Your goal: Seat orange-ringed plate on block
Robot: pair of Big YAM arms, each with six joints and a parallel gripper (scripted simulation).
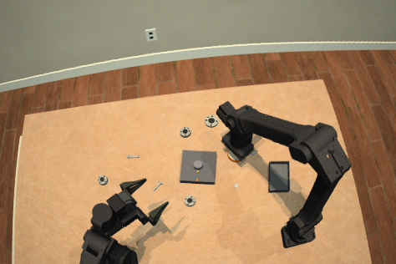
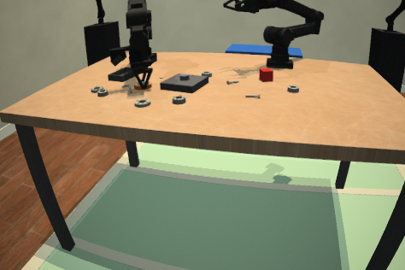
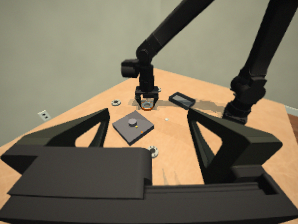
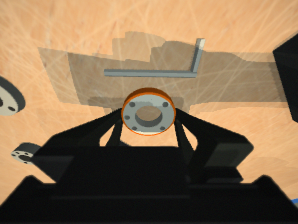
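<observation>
My right gripper is now 1 cm short of the l-shaped key, 6 cm to the left of it and 1 cm above it. The rest, counted from my right hand: red cube: 14 cm behind, 42 cm to the left, 1 cm above; dark grey block: 6 cm behind, 15 cm to the left, 1 cm above; dark tray: 13 cm behind, 14 cm to the right, 1 cm below.
</observation>
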